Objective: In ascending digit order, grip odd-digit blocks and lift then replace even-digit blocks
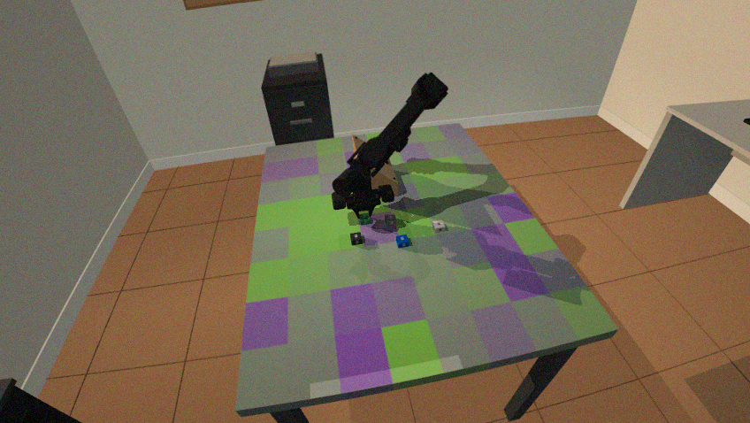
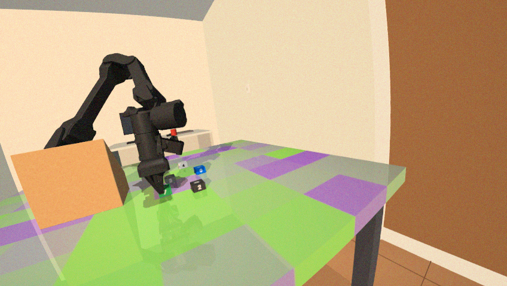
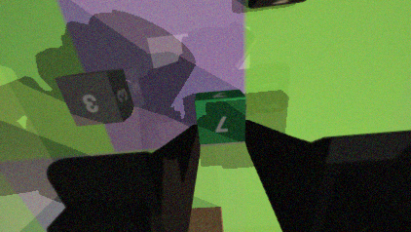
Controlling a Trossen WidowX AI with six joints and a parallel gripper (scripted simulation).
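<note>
The green block is 1 cm ahead of my gripper tip. From my gripper tip the other things lie so: grey block: 8 cm to the left, 4 cm ahead; black block: 8 cm ahead, 5 cm to the right; blue block: 14 cm ahead, 8 cm to the left.
</note>
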